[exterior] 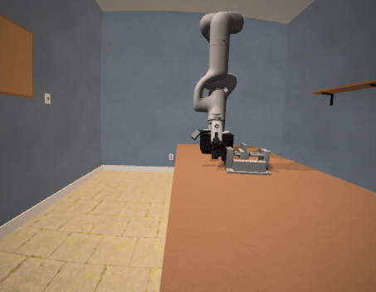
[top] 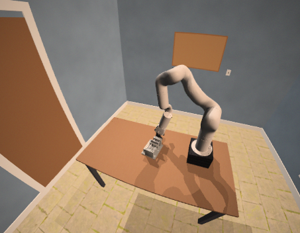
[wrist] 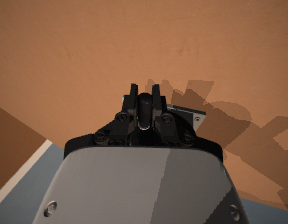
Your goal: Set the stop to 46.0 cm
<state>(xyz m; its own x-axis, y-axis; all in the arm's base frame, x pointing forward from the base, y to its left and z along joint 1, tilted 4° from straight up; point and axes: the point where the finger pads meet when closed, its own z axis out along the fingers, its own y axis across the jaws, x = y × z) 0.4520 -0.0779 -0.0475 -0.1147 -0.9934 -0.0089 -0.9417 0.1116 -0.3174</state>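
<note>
My hand is 1 cm to the right of the dark round handwheel handle. From my hand the other things lie so: black handwheel 2 cm to the left.
</note>
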